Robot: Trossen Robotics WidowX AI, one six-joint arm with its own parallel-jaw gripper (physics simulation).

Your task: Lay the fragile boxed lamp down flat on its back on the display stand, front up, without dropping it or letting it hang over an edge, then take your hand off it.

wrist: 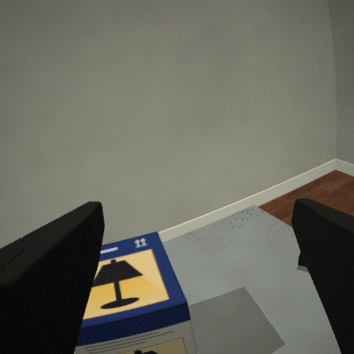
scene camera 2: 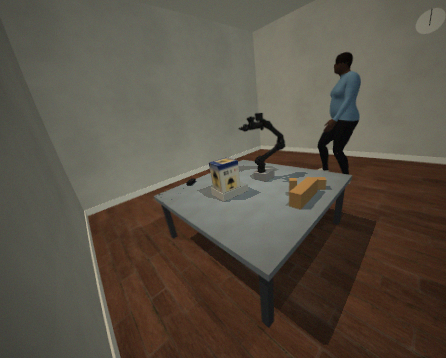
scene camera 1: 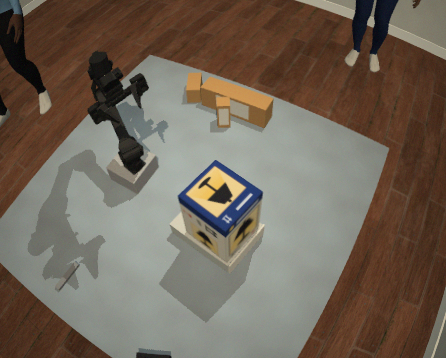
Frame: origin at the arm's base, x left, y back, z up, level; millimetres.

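Seen in the pictures: gripper, fingertip midpoint: (wrist: 200,213) (scene camera 2: 240,128) (scene camera 1: 129,114); arm's base at its link origin: (scene camera 2: 261,171) (scene camera 1: 134,164).
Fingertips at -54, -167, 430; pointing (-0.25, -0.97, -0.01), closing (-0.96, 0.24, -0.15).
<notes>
Pixels of each thing's top centre, then the offset from my fingertips to it, as dx, dy, dz. Level surfaces: height alone.
- boxed lamp at its top centre: (wrist: 114,274) (scene camera 1: 220,193) (scene camera 2: 222,161) +65, -251, -218
- table at its surface level: dz -508
- long orange block at its top centre: (scene camera 1: 236,92) (scene camera 2: 304,184) +562, +92, -397
- thin grey bar at its top centre: (scene camera 1: 66,275) -438, +69, -495
- small dark object at its top centre: (scene camera 2: 190,180) -434, -384, -472
The boxed lamp (scene camera 1: 220,195) (scene camera 2: 225,175) (wrist: 132,285) stands tall, with a blue-edged lamp picture on its top face and more lamp pictures on its sides. It rests on the low pale display stand (scene camera 1: 176,226) (scene camera 2: 227,195); a strip of the stand shows around its foot. My gripper (scene camera 1: 128,116) (scene camera 2: 241,129) (wrist: 200,213) is open, with nothing between the fingers. It is raised in the air on the arm's side of the box, apart from it. In the wrist view, the left finger hides part of the box. The box's underside is hidden.
On the table (scene camera 1: 320,200) (scene camera 2: 250,225), a long orange block (scene camera 1: 240,100) (scene camera 2: 302,194) lies beside two smaller orange blocks (scene camera 1: 194,87) (scene camera 1: 223,112). A thin grey bar (scene camera 1: 67,276) and a small dark object (scene camera 1: 154,354) (scene camera 2: 191,182) are near the edge. People stand beyond the table.
</notes>
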